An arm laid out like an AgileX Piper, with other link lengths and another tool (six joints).
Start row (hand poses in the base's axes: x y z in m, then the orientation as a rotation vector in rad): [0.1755 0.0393 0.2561 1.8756 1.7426 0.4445]
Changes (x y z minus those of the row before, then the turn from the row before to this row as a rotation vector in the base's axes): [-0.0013 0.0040 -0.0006 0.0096 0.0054 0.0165]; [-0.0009 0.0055 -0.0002 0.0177 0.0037 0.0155]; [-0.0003 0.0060 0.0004 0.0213 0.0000 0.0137]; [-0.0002 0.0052 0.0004 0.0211 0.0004 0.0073]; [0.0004 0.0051 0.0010 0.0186 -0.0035 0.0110]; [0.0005 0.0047 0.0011 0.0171 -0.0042 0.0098]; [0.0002 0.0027 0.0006 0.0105 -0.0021 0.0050]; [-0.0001 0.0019 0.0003 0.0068 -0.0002 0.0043]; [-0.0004 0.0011 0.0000 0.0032 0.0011 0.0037]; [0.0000 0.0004 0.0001 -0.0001 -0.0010 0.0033]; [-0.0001 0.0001 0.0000 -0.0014 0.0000 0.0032]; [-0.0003 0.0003 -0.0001 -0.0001 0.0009 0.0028]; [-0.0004 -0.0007 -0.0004 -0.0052 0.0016 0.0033]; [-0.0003 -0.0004 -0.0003 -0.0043 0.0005 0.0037]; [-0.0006 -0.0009 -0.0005 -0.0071 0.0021 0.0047]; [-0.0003 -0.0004 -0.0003 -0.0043 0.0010 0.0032]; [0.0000 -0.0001 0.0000 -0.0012 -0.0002 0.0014]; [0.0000 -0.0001 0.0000 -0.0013 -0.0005 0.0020]
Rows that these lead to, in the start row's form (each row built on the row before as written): [0.1742 0.0433 0.2555 1.8720 1.7636 0.4552]; [0.1733 0.0488 0.2553 1.8736 1.7832 0.4749]; [0.1730 0.0548 0.2557 1.8769 1.7988 0.5008]; [0.1728 0.0600 0.2561 1.8853 1.8080 0.5240]; [0.1732 0.0651 0.2571 1.8866 1.8182 0.5495]; [0.1737 0.0698 0.2582 1.8873 1.8266 0.5737]; [0.1739 0.0725 0.2588 1.8888 1.8309 0.5879]; [0.1738 0.0744 0.2591 1.8896 1.8355 0.5965]; [0.1734 0.0755 0.2591 1.8894 1.8402 0.6001]; [0.1734 0.0759 0.2592 1.8860 1.8430 0.6019]; [0.1733 0.0760 0.2592 1.8825 1.8463 0.6015]; [0.1730 0.0763 0.2591 1.8807 1.8498 0.6016]; [0.1726 0.0756 0.2587 1.8757 1.8541 0.5960]; [0.1723 0.0752 0.2584 1.8702 1.8581 0.5924]; [0.1717 0.0743 0.2579 1.8631 1.8640 0.5849]; [0.1714 0.0739 0.2576 1.8583 1.8678 0.5807]; [0.1714 0.0738 0.2576 1.8563 1.8691 0.5801]; [0.1714 0.0737 0.2576 1.8535 1.8708 0.5798]
